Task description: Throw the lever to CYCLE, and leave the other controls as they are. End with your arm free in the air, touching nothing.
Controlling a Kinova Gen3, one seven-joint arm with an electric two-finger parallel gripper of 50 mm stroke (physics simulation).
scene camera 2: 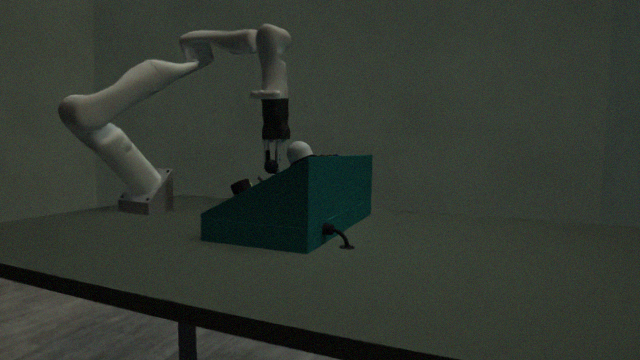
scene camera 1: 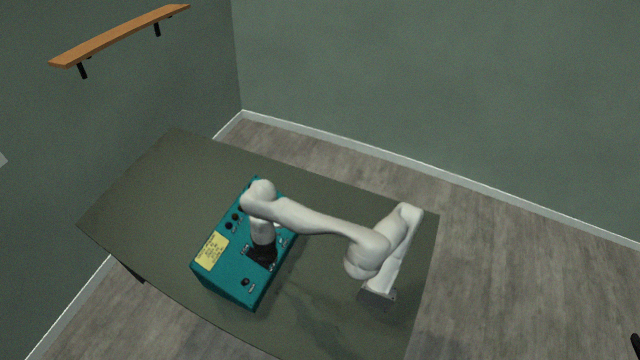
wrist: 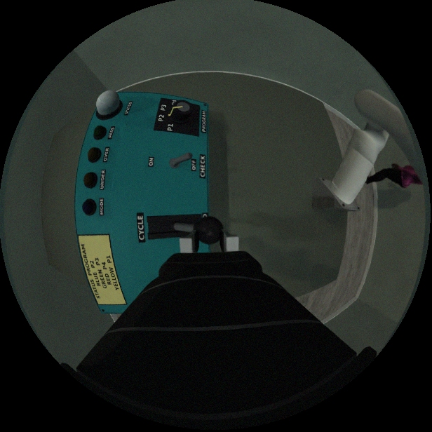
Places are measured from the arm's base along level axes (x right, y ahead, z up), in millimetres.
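Pixels of known places: gripper, fingertip midpoint: [scene camera 2: 272, 162] [scene camera 1: 270, 258]; arm's base at its link origin: [scene camera 2: 147, 184] [scene camera 1: 378, 287].
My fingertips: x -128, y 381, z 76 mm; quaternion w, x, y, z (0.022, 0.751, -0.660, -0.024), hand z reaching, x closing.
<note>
Ahead of a thing's pixels: the offset from my fingertips to its top centre. "spot": to the spot under its first point.
A teal sloped control box [scene camera 1: 225, 285] [scene camera 2: 340, 195] [wrist: 130, 190] stands on the table. Its lever has a black ball knob @(spot: dy +13, dx +24, dz -10 mm) [scene camera 2: 271, 166] [wrist: 209, 230] on a grey shaft, in a black slot [wrist: 160, 227]. The CYCLE label [wrist: 140, 227] is at the slot's far end from the knob; the label at the other end is mostly hidden by the knob. The lever leans away from CYCLE. My gripper [scene camera 2: 273, 162] [wrist: 208, 237] is shut on the ball knob, one finger on each side. In scene camera 1 the arm hides the knob and fingers.
The box also bears a check toggle [wrist: 180, 160] by OFF, a program dial [wrist: 182, 110], a white status dome @(spot: dy +245, dx +252, dz +35 mm) [scene camera 2: 300, 151] [wrist: 108, 103], several dark round lights or buttons and a yellow note @(spot: dy +197, dx -103, dz +7 mm) [scene camera 1: 212, 251] [wrist: 102, 270]. A black knob @(dy +35, dx -117, dz -21 mm) [scene camera 1: 245, 282] is near the slot. A person [wrist: 400, 176] stands beyond the arm's base.
</note>
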